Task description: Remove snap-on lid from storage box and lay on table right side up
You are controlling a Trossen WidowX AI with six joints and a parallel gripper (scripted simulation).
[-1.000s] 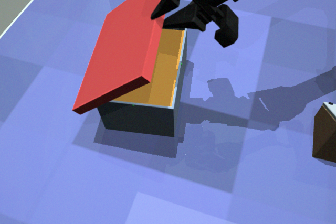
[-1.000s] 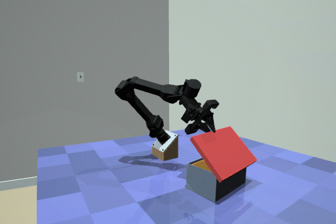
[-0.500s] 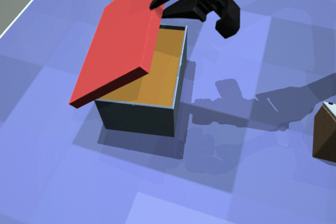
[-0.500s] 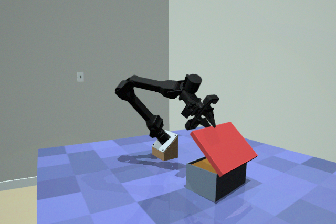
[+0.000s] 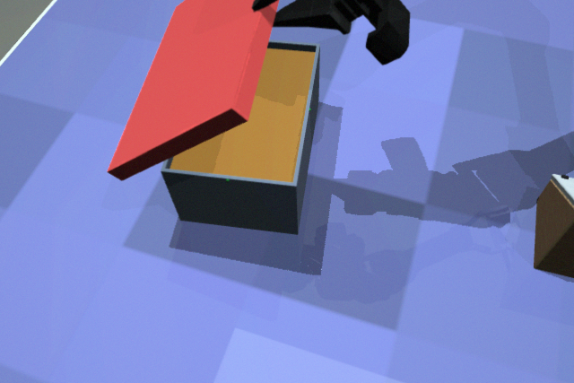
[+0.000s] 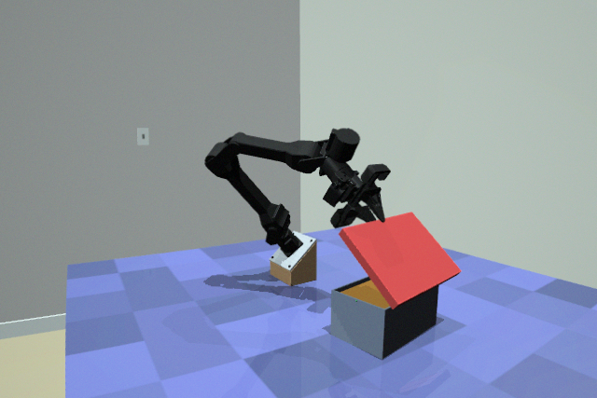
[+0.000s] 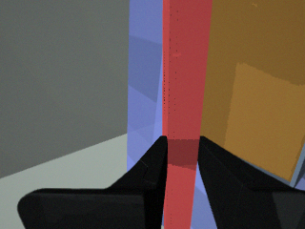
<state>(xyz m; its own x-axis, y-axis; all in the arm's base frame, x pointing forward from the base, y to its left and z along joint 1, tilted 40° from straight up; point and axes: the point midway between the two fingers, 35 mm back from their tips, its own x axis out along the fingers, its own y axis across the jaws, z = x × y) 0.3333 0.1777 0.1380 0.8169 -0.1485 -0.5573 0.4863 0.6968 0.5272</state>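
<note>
Now: the red lid 60 mm ahead of my gripper tip, 50 mm below it and 20 mm to the left of it. Round my gripper tip: grey storage box (190 mm below, 30 mm ahead).
</note>
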